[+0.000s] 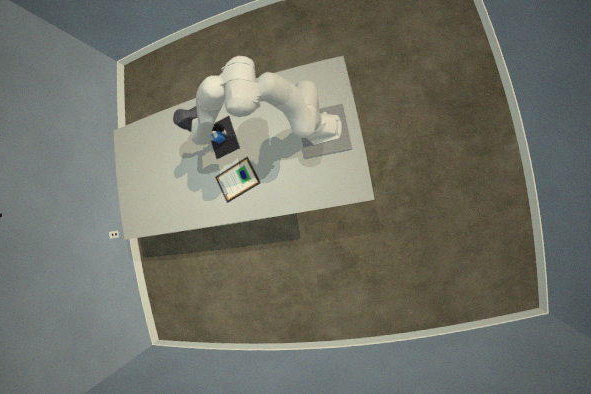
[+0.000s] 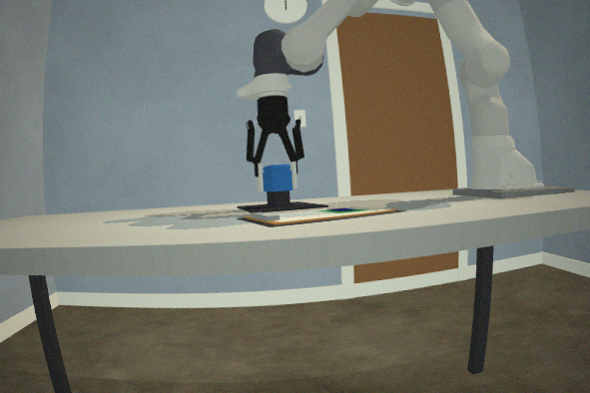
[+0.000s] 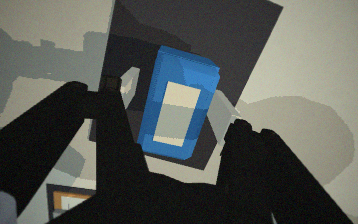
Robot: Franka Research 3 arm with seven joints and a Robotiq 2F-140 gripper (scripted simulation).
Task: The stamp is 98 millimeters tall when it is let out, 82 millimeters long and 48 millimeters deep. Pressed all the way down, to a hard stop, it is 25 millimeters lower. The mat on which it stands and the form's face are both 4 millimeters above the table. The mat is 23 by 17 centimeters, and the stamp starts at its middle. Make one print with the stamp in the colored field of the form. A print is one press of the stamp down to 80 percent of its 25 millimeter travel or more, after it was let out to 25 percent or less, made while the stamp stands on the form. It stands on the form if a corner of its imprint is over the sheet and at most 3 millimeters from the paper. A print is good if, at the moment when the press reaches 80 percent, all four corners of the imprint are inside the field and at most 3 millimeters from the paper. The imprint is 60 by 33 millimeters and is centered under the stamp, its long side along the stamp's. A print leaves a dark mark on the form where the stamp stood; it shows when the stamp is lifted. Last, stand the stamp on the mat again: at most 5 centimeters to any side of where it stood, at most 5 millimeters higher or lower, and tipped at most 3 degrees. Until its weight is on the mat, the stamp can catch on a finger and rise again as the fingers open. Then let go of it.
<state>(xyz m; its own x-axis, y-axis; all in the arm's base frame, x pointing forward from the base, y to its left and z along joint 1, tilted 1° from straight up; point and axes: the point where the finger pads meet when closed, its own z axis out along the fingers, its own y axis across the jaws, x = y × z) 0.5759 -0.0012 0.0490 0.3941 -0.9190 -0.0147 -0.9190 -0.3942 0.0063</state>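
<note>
Now: the blue stamp 2 cm below my hand. Round my hand: form: 28 cm to the left, 8 cm behind, 7 cm below; dark mat: 7 cm below.
</note>
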